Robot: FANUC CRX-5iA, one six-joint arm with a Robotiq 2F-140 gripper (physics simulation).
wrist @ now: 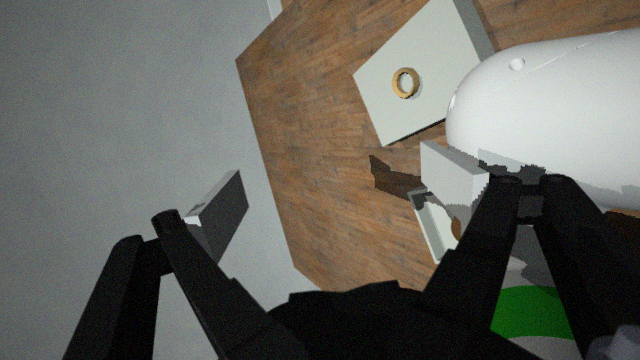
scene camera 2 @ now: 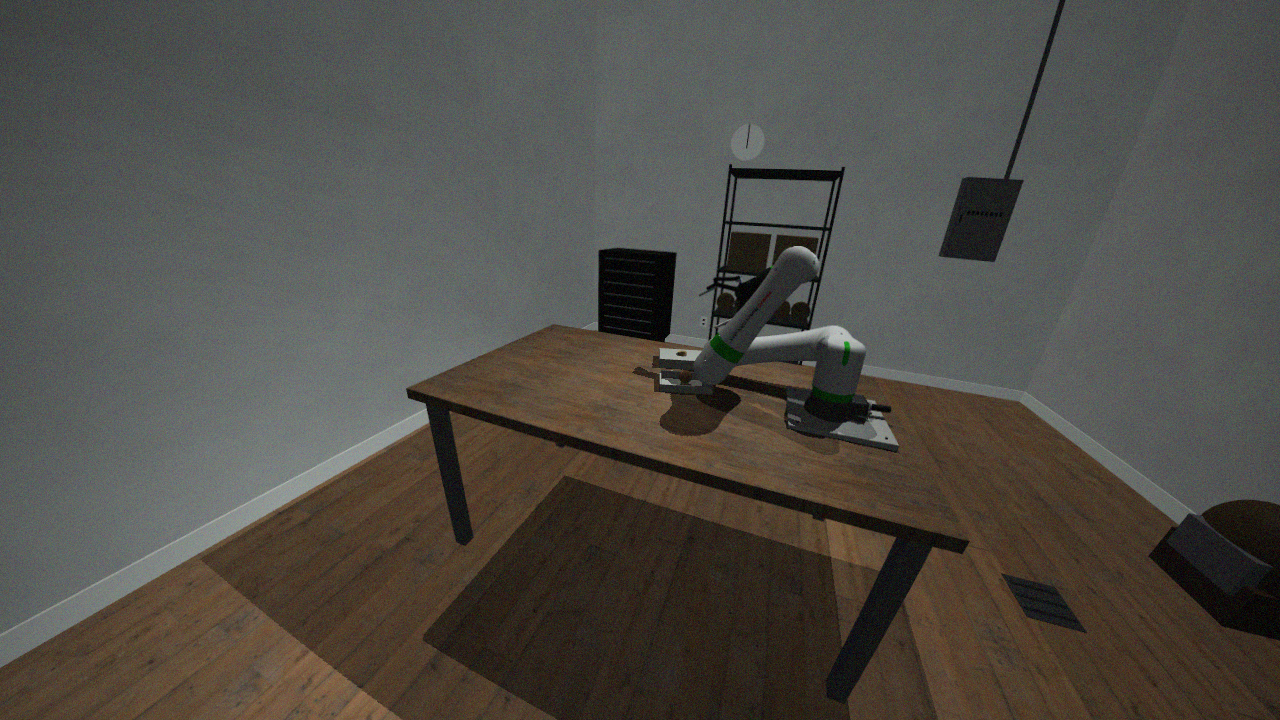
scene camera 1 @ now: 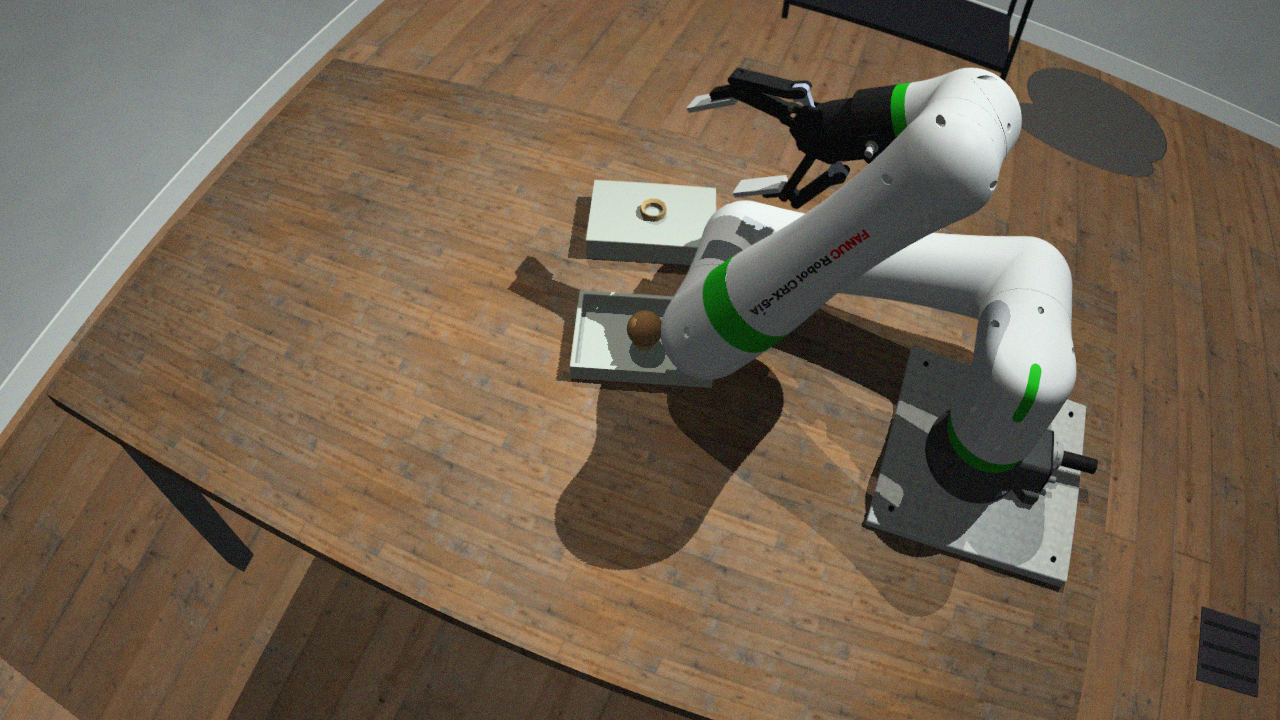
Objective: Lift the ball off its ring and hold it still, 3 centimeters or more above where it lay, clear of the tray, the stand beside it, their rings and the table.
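Frame: origin at the arm's base, x down, y left, z ahead, level; millimetres.
Seen in the pictures: gripper, between the fingertips: [wrist: 331,175] [scene camera 2: 707,311] [scene camera 1: 716,147]; arm's base, origin of its link: [scene camera 2: 827,410] [scene camera 1: 973,456].
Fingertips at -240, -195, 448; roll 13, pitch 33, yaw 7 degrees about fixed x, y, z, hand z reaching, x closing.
Offsets run from my fingertips to a thing's top centre, as dx, dy, dz. "*": to the spot under its first point. Level surfaces: height alone.
The brown ball @(+194, +149, +41) [scene camera 1: 644,328] [scene camera 2: 685,375] [wrist: 456,228] sits inside the pale tray @(+226, +149, +41) [scene camera 1: 617,375] [scene camera 2: 682,389] [wrist: 425,231]; the ring under it cannot be made out. In the wrist view my right finger hides part of the ball. The pale stand [scene camera 1: 613,223] [wrist: 440,45] is beside the tray and bears a tan ring @(* +206, -42, +87) [scene camera 1: 653,218] [wrist: 395,84] with nothing in it. My gripper [scene camera 1: 735,144] [wrist: 331,175] is open and empty, up in the air well away from the ball, towards the stand's side and beyond it in the first scene view.
The arm's white elbow [scene camera 1: 716,331] [wrist: 540,115] hangs over the tray's right end and hides it in the first scene view. The base plate [scene camera 1: 904,420] [scene camera 2: 868,437] is at the right of the wooden table @(dx +253) [scene camera 1: 358,358] [scene camera 2: 572,394]. A shelf rack [scene camera 2: 785,173] stands behind.
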